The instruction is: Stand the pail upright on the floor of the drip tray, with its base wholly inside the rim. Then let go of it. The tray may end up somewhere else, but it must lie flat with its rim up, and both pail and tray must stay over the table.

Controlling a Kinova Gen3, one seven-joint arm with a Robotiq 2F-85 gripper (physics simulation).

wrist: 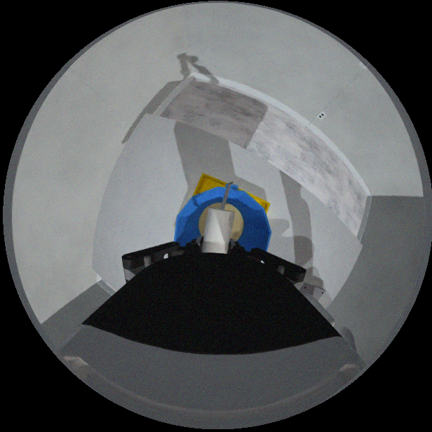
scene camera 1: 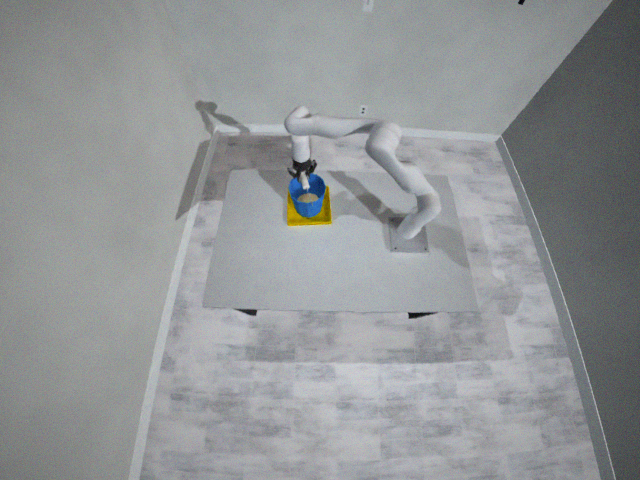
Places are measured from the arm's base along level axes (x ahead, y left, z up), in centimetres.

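Where they show: gripper, fingertip midpoint: [scene camera 1: 303, 180]; arm's base, origin of the base link: [scene camera 1: 405, 231].
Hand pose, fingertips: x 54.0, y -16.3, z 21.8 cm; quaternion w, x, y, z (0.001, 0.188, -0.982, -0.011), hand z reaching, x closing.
Things, the pixels of their top centre, and the offset from my fingertips. "pt": a spot on its surface instead. Level surfaces: height alone.
- blue pail, surface spot: [scene camera 1: 309, 209] pt dx -2.6, dy +8.5, dz -12.7 cm
- yellow drip tray, middle of its top: [scene camera 1: 308, 203] dx -1.8, dy -0.6, dz -21.9 cm
- grey table, its level: dz -24.5 cm
The blue pail [scene camera 1: 309, 209] [wrist: 258, 220] is upright over the yellow drip tray [scene camera 1: 310, 223] [wrist: 206, 185], its open top facing up and a tan round area showing inside. The tray lies flat with its rim up. My gripper [scene camera 1: 303, 177] [wrist: 214, 243] is above the pail, shut on the white grip of its handle [scene camera 1: 305, 183] [wrist: 219, 225]. In the wrist view a thin grey wire runs from this grip to the pail's rim. The pail's base looks within the tray's outline in the scene view. Whether it touches the tray floor cannot be told.
The grey table [scene camera 1: 330, 273] [wrist: 135, 200] carries the tray in its back left part. The arm's base plate [scene camera 1: 417, 246] is fixed to the right. The arm [scene camera 1: 341, 127] arches high between its base and the pail. The back table edge is fairly near the tray.
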